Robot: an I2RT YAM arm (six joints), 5 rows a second.
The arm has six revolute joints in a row. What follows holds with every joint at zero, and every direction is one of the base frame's. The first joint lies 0.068 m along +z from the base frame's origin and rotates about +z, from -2.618 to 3.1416 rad. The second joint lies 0.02 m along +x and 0.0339 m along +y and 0.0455 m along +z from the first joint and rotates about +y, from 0 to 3.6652 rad. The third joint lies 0.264 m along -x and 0.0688 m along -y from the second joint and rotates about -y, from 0 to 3.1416 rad. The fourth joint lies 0.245 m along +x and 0.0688 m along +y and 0.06 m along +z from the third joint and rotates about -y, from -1.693 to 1.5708 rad. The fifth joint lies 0.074 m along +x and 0.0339 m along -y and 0.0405 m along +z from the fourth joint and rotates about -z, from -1.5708 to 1.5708 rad. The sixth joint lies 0.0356 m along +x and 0.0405 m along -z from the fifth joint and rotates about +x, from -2.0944 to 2.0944 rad. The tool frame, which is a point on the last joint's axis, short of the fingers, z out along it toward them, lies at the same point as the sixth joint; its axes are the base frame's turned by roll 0, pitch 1.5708 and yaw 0 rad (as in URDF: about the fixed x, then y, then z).
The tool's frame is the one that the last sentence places.
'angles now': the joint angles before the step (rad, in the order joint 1, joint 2, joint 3, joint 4, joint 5, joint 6). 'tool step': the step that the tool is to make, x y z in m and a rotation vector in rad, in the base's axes. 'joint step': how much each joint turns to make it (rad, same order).
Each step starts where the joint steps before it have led.
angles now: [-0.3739 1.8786 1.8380 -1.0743 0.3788 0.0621]
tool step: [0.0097 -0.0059 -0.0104 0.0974 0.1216 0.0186]
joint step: [-0.0091 0.1091 0.1345 -0.1712 -0.0526 -0.0092]
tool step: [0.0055 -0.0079 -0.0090 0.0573 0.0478 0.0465]
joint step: [-0.0169 0.0553 0.0525 -0.0475 -0.0512 -0.0535]
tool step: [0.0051 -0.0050 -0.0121 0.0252 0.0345 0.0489]
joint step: [-0.0081 0.0348 0.0070 0.0004 -0.0232 -0.0549]
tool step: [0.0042 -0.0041 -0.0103 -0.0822 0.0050 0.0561]
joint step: [-0.0001 -0.0077 -0.0609 0.1027 0.0606 -0.0770]
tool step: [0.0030 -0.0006 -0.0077 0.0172 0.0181 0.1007]
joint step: [-0.0014 0.0063 -0.0204 0.0323 -0.0370 -0.0999]
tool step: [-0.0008 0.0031 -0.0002 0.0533 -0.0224 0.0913]
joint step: [-0.0007 -0.0177 -0.0269 0.0255 -0.0822 -0.0732]
